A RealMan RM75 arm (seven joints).
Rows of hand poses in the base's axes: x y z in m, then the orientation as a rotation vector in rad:
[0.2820 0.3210 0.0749 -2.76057 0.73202 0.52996]
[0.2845 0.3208 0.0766 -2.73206 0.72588 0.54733]
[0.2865 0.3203 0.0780 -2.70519 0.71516 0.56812]
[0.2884 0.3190 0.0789 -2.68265 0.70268 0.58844]
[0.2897 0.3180 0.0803 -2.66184 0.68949 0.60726]
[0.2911 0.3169 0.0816 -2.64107 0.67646 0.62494]
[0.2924 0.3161 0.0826 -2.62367 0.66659 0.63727]
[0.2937 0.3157 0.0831 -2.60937 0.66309 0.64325]
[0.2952 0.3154 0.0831 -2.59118 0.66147 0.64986]
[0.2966 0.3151 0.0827 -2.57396 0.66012 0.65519]
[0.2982 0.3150 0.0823 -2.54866 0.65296 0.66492]
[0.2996 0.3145 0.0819 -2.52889 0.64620 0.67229]
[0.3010 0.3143 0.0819 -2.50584 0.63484 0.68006]
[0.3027 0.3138 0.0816 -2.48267 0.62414 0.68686]
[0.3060 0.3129 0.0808 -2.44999 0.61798 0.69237]
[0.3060 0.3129 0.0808 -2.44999 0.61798 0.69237]
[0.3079 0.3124 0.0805 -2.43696 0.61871 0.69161]
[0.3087 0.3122 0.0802 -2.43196 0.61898 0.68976]
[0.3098 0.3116 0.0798 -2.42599 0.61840 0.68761]
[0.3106 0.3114 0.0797 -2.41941 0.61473 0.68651]
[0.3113 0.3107 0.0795 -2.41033 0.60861 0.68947]
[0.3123 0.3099 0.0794 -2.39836 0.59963 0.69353]
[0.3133 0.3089 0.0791 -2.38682 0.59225 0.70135]
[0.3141 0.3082 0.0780 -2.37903 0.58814 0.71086]
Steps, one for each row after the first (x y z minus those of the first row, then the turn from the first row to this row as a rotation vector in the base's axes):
[0.0025 -0.0002 0.0017 0.02824 0.00847 -0.00376]
[0.0045 -0.0007 0.0031 0.05648 0.01909 -0.00374]
[0.0064 -0.0020 0.0040 0.08124 0.02977 -0.00116]
[0.0077 -0.0030 0.0054 0.10455 0.03965 0.00236]
[0.0091 -0.0041 0.0067 0.12766 0.04894 0.00578]
[0.0104 -0.0049 0.0077 0.14664 0.05523 0.00776]
[0.0117 -0.0053 0.0082 0.16075 0.05812 0.00601]
[0.0132 -0.0056 0.0082 0.17773 0.06152 0.00188]
[0.0146 -0.0059 0.0078 0.19375 0.06415 -0.00227]
[0.0162 -0.0060 0.0074 0.21898 0.06883 -0.00482]
[0.0176 -0.0065 0.0070 0.23908 0.07226 -0.00606]
[0.0190 -0.0067 0.0070 0.26371 0.07530 -0.00531]
[0.0207 -0.0072 0.0067 0.28824 0.07783 -0.00509]
[0.0240 -0.0081 0.0059 0.31994 0.07968 -0.01111]
[0.0240 -0.0081 0.0059 0.31994 0.07968 -0.01111]
[0.0259 -0.0086 0.0056 0.33162 0.07866 -0.01601]
[0.0267 -0.0088 0.0053 0.33617 0.07710 -0.01809]
[0.0278 -0.0094 0.0049 0.34190 0.07516 -0.01997]
[0.0286 -0.0096 0.0048 0.34922 0.07357 -0.01986]
[0.0293 -0.0103 0.0046 0.35948 0.07463 -0.01840]
[0.0303 -0.0111 0.0045 0.37331 0.07606 -0.01582]
[0.0313 -0.0121 0.0042 0.38601 0.08062 -0.01365]
[0.0321 -0.0128 0.0031 0.39404 0.08708 -0.01220]

